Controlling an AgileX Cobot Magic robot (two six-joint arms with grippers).
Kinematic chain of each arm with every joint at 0, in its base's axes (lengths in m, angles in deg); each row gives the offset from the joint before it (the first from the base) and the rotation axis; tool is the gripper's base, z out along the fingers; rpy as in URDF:
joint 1: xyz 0 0 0.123 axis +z
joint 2: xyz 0 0 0 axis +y
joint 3: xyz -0.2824 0 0.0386 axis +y
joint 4: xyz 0.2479 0 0.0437 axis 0.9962 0 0.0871
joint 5: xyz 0 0 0 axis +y
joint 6: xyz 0.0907 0 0.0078 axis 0.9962 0 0.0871
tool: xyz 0 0 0 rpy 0 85 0
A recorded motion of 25 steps. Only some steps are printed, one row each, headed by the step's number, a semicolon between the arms.
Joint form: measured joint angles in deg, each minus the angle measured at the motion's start. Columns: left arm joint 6, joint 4, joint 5, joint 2, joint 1, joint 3; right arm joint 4, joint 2, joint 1, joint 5, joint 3, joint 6.
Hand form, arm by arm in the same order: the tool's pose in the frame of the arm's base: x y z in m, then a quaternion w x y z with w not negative. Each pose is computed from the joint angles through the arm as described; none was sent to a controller.
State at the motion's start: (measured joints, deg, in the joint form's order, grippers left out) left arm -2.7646 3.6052 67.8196 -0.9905 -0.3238 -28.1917; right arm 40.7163 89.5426 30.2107 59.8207 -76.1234 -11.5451
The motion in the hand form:
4: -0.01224 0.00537 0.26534 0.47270 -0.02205 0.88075 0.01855; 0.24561 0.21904 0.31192 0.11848 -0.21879 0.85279 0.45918
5: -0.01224 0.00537 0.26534 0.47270 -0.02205 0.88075 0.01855; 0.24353 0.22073 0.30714 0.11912 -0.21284 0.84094 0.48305
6: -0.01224 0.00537 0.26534 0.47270 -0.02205 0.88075 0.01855; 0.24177 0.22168 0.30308 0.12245 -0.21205 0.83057 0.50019
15: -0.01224 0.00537 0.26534 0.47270 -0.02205 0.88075 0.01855; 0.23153 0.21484 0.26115 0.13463 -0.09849 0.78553 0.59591
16: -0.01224 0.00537 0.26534 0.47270 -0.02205 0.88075 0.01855; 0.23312 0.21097 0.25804 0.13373 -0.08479 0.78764 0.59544
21: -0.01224 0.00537 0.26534 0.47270 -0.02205 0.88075 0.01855; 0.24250 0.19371 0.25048 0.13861 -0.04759 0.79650 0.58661
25: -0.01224 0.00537 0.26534 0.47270 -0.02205 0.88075 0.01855; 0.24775 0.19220 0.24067 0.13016 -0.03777 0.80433 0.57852
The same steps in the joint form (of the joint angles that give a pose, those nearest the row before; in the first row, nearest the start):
4: 0.00 0.00 0.00 0.00 0.00 0.00; 18.91 0.00 0.00 -3.13 6.57 -13.74
5: 0.00 0.00 0.00 0.00 0.00 0.00; 23.81 0.00 0.00 -3.80 8.64 -17.40
6: 0.00 0.00 0.00 0.00 0.00 0.00; 27.65 0.00 0.00 -4.19 10.34 -20.98
15: 0.00 0.00 0.00 0.00 0.00 0.00; 56.55 0.00 -0.52 -7.05 25.45 -39.96
16: 0.00 0.00 0.00 0.00 0.00 0.00; 57.16 0.00 -1.26 -7.16 26.22 -39.81
21: 0.00 0.00 0.00 0.00 0.00 0.00; 56.98 0.00 -4.95 -7.28 27.78 -38.93
25: 0.00 0.00 0.00 0.00 0.00 0.00; 56.48 1.71 -5.62 -7.40 27.81 -38.80

